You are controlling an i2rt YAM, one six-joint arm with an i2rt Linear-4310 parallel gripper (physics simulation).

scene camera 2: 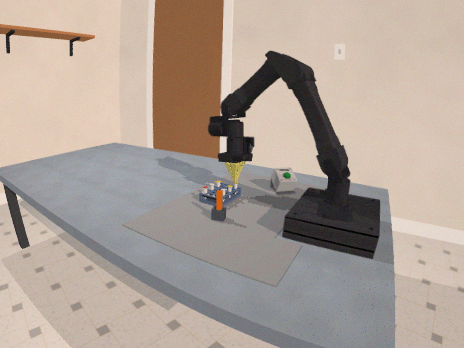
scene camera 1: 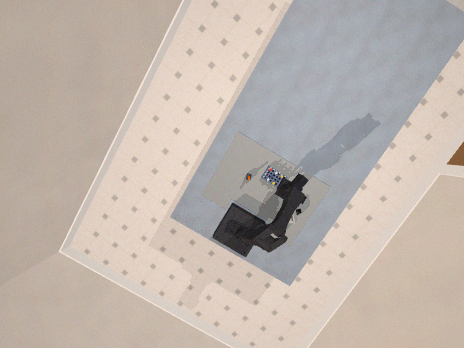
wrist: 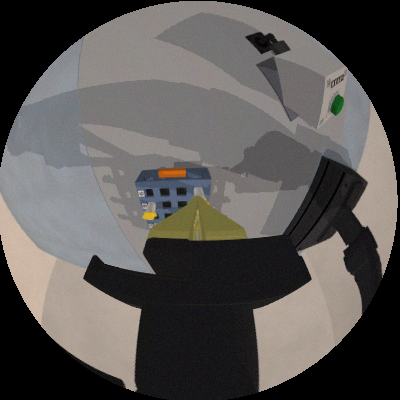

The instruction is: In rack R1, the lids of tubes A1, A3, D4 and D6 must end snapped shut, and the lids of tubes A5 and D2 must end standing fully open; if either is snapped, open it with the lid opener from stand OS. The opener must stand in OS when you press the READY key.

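Seen in the pictures: gripper, fingertip midpoint: [scene camera 2: 235,182] [scene camera 1: 279,186] [wrist: 197,200]; arm's base at its link origin: [scene camera 2: 335,204] [scene camera 1: 241,231] [wrist: 339,213].
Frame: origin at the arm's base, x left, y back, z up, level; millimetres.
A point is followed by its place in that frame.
Blue rack R1 [scene camera 1: 267,171] @[x -13, y -402, z -13 mm] [scene camera 2: 204,199] @[x -13, y -410, z -56 mm] [wrist: 148,184] @[x -124, y -388, z -34 mm] holds several white tubes with red, yellow and white lids. My gripper [scene camera 2: 236,183] @[x -105, y -338, z -15 mm] [wrist: 197,200] @[x -105, y -338, z -15 mm] is shut and empty, its yellow fingertips pointing down at a pale tube [wrist: 199,191] @[x -108, y -334, z -25 mm] at one corner of the rack; contact cannot be told. A yellow-lidded tube [wrist: 150,213] @[x -97, y -392, z -16 mm] stands on the opposite side, near the label 5. The fingers hide much of the rack in the wrist view, and the lid states are too small to tell. The orange lid opener [scene camera 1: 249,178] @[x 81, y -320, z 21 mm] [scene camera 2: 219,200] @[x 86, y -316, z -5 mm] stands upright in dark stand OS [scene camera 2: 218,214] @[x 95, y -314, z -44 mm].
The white READY box [scene camera 2: 283,185] @[x -195, y -186, z -32 mm] [wrist: 302,90] @[x -214, y -222, z -14 mm] with its green key [scene camera 2: 287,175] @[x -207, y -176, z 4 mm] [wrist: 337,105] stands beyond the rack. A small black object [scene camera 1: 298,211] @[x -284, y -230, z -56 mm] [wrist: 267,42] @[x -289, y -219, z -63 mm] is by the box. The arm's black base [scene camera 1: 235,227] @[x 47, y -13, z 8 mm] [scene camera 2: 330,225] @[x 132, y -13, z -3 mm] stands at the grey mat's edge.
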